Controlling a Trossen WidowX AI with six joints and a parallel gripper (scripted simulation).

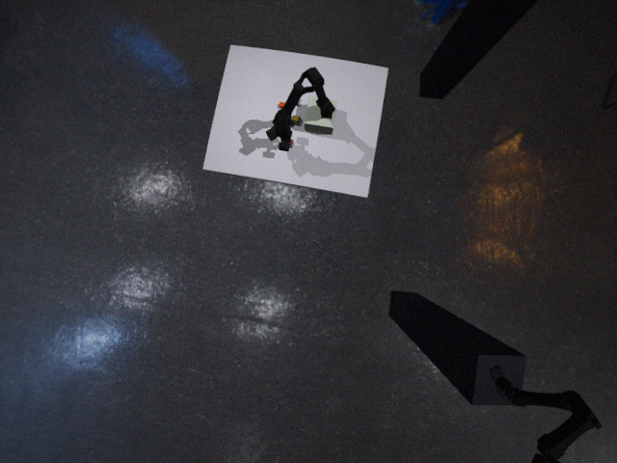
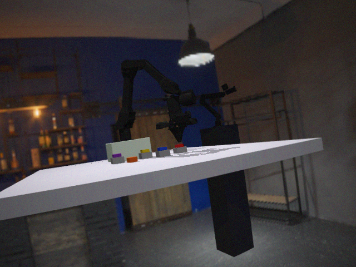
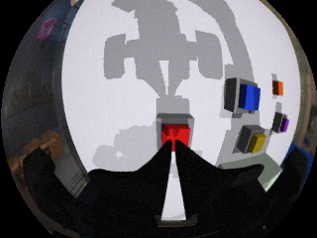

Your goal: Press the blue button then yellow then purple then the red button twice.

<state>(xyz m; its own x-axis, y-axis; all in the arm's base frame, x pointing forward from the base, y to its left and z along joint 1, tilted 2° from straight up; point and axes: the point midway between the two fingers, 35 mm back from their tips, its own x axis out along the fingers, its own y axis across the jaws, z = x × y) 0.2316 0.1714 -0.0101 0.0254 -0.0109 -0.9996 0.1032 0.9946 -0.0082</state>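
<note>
Right now my gripper tip is 20 mm above the red button. Round my gripper tip: orange block: 260 mm to the right, 70 mm ahead, 40 mm below; yellow button: 160 mm to the right, 40 mm behind, 20 mm below; blue button: 110 mm to the right, 40 mm ahead, 20 mm below.
</note>
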